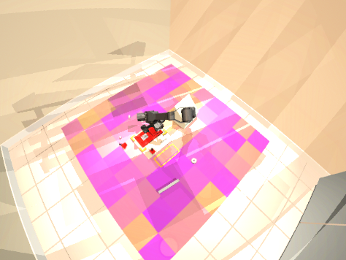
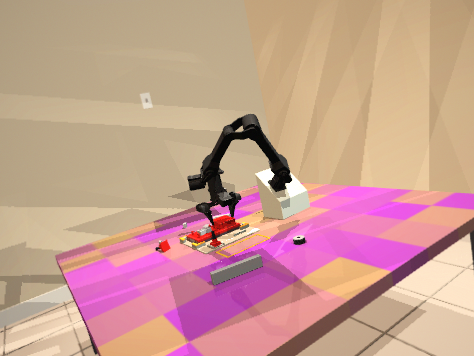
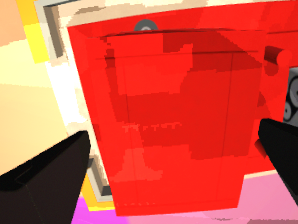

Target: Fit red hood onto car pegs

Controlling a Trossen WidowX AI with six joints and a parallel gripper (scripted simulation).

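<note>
Right now the red hood is right at my gripper tip. From my gripper tip the other things lie so: jig: 60 mm ahead, 30 mm to the left, 30 mm below; grey engine block: 90 mm ahead, 10 mm to the left, 10 mm below.
</note>
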